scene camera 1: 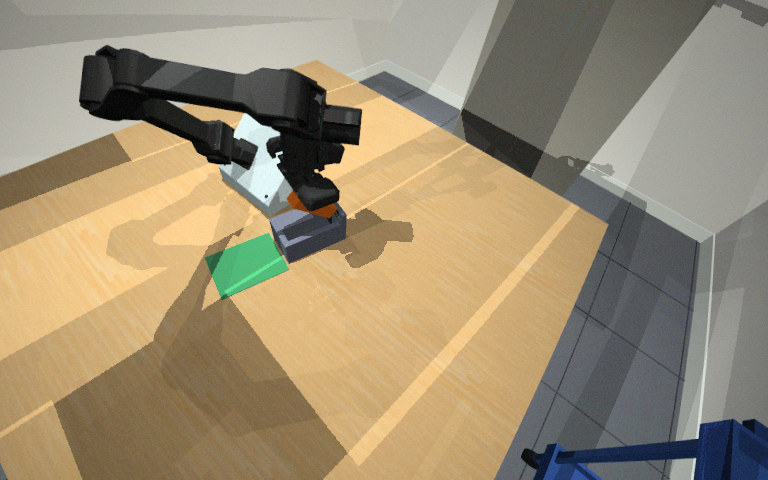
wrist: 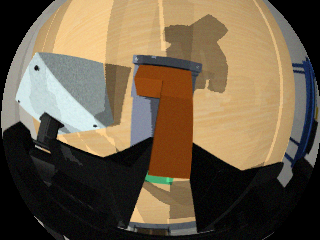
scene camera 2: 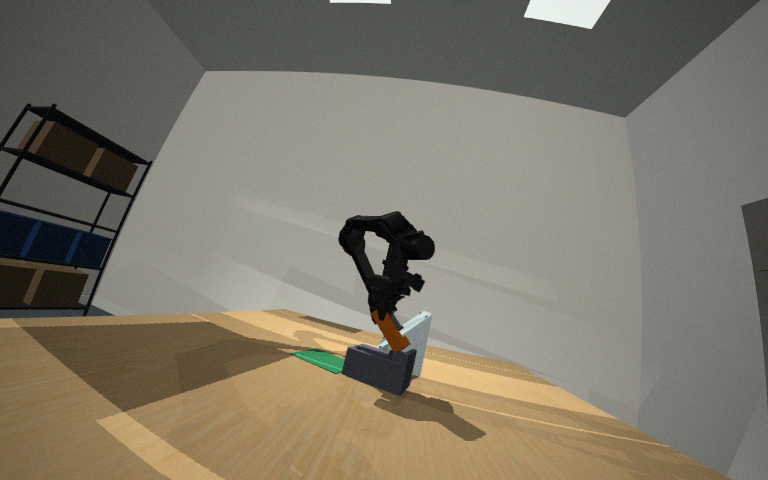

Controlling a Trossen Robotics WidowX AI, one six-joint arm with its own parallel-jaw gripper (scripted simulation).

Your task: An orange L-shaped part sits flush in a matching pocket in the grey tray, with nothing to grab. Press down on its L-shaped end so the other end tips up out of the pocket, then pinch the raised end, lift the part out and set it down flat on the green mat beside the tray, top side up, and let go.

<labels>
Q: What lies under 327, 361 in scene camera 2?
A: A green mat.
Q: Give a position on an orange L-shaped part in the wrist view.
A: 171, 156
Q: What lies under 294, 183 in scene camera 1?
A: My gripper.
</labels>
